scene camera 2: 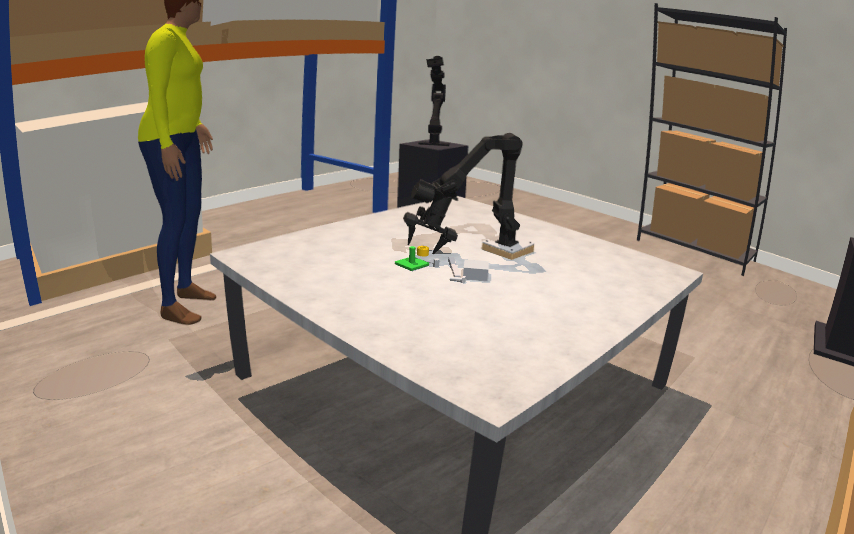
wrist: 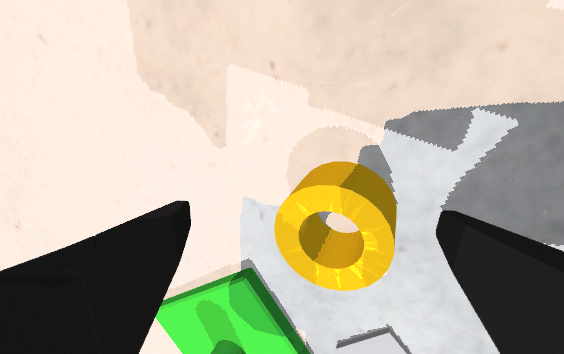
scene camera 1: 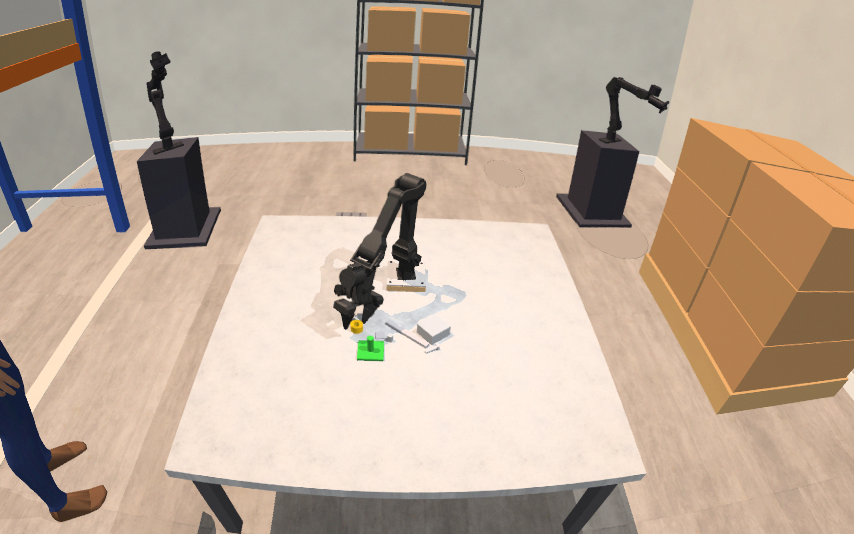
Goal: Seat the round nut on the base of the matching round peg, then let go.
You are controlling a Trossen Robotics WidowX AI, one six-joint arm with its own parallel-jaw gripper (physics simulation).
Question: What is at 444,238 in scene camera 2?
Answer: My gripper.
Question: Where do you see a round nut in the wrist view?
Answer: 341,261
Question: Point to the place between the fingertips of my gripper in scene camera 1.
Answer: At 354,326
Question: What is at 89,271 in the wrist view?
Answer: My gripper.
